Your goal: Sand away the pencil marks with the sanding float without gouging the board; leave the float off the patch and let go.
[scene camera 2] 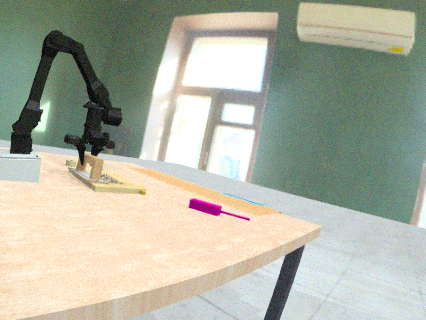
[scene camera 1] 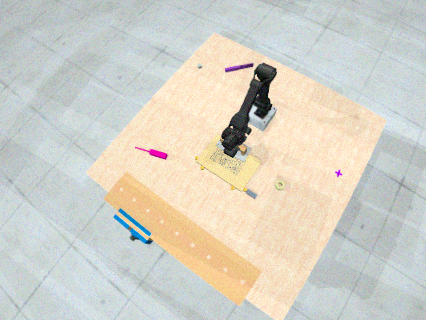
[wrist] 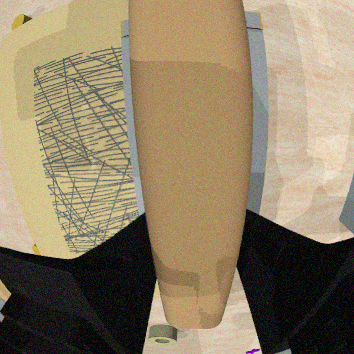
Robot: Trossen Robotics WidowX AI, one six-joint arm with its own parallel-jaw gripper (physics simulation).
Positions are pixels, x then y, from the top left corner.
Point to a yellow board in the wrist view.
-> At 44, 38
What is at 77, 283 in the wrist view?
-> My gripper.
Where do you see a long wooden plank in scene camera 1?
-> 211, 270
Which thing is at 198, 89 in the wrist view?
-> A sanding float.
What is my gripper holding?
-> A sanding float.
